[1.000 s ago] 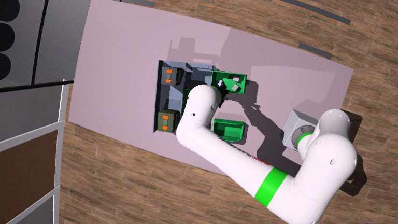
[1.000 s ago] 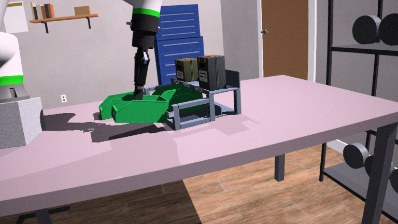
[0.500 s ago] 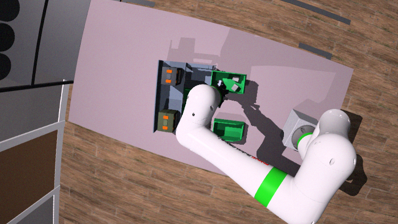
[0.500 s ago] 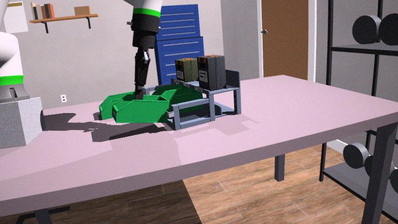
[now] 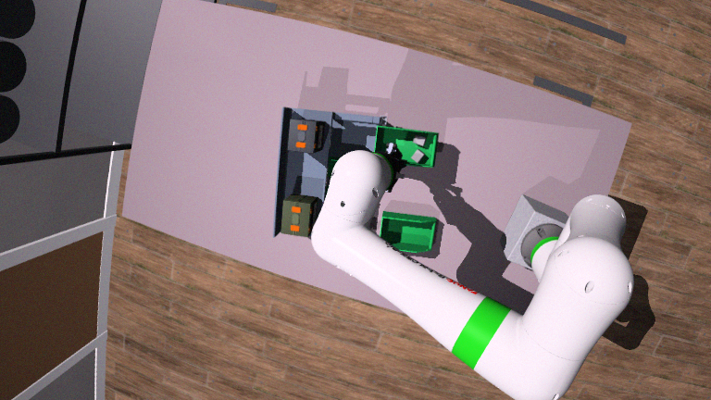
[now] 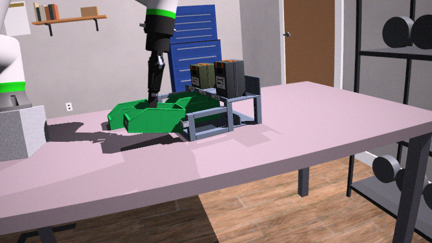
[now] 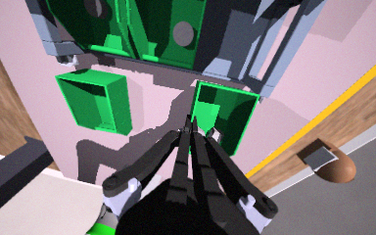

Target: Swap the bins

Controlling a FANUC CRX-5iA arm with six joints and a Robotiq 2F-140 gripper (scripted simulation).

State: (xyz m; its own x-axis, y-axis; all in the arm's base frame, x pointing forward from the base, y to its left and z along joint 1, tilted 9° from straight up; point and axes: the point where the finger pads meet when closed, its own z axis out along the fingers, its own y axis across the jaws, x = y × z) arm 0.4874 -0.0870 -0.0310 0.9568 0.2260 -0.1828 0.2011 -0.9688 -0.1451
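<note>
My gripper is now 120 mm short of the round part, 70 mm to the right of it and 100 mm above it. Round my hand: grey shelf (180 mm ahead, 100 mm to the left, 50 mm below); then dark grey box (270 mm ahead, 50 mm above).
</note>
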